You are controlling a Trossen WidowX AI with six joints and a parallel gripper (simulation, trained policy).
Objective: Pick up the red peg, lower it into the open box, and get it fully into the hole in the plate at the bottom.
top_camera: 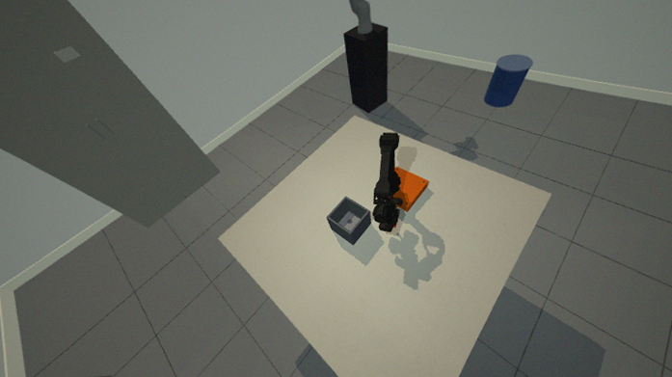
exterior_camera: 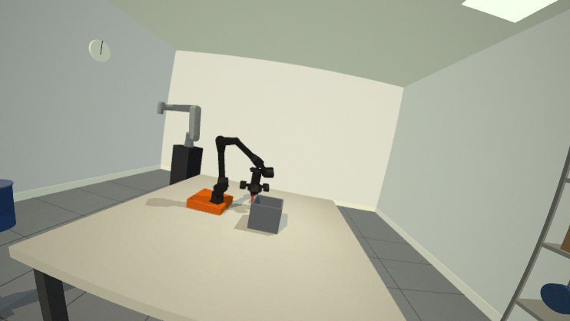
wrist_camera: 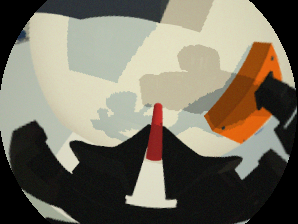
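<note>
Now: the plate 16 cm ahead of my gripper tip, 18 cm to the right of it and 3 cm below it. The rest, counted from my gripper tip: red peg (1 cm to the right).
</note>
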